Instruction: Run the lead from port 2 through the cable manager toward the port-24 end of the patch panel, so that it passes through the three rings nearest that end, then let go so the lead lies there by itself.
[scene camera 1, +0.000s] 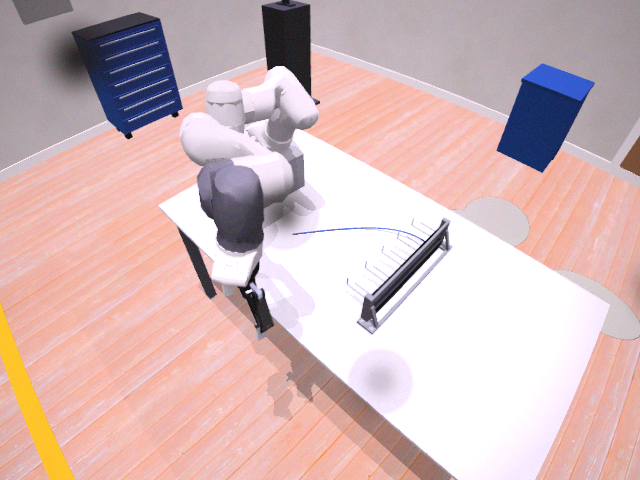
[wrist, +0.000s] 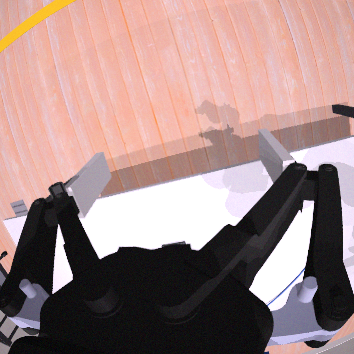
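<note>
The thin blue lead (scene camera 1: 361, 227) (wrist: 286, 288) runs in a shallow curve from the far end of the patch panel (scene camera 1: 408, 274) across the table, with its loose end toward the robot's base. Thin wire rings (scene camera 1: 348, 282) of the cable manager stick out in a row on the panel's robot-facing side. The lead passes over or by the ring at the far end; whether it is inside cannot be told. My gripper (scene camera 1: 262, 330) (wrist: 179, 153) is open with nothing between its fingers, above the table's long near edge, well away from lead and panel. The lead's ends do not show in the wrist view.
The white table (scene camera 1: 491, 361) (wrist: 150, 215) carries the robot's base at its far left end. A blue drawer cabinet (scene camera 1: 136, 77), a black tower (scene camera 1: 289, 46) and a blue cabinet (scene camera 1: 537, 124) stand on the floor beyond it.
</note>
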